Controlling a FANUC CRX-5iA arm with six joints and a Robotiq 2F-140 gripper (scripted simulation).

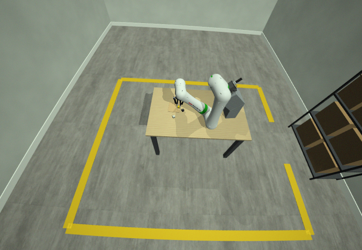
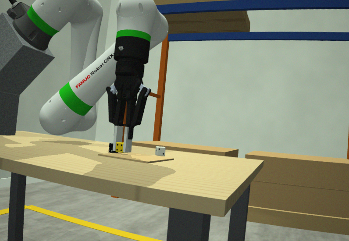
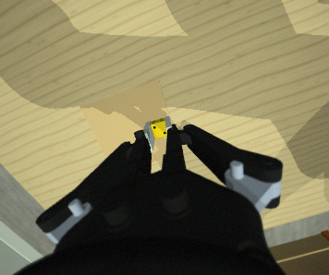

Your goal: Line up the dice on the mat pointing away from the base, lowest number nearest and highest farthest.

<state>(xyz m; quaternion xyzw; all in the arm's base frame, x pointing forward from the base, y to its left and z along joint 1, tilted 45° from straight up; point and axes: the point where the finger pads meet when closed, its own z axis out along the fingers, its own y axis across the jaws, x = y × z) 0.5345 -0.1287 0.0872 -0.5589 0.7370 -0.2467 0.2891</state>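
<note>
My gripper is now 2 cm above the yellow die. The rest, counted from my hand: black die: 4 cm behind, 5 cm to the left, 3 cm below; tan mat: 5 cm ahead, 1 cm to the right, 4 cm below; white die: 8 cm ahead, 12 cm to the left, 3 cm below.
</note>
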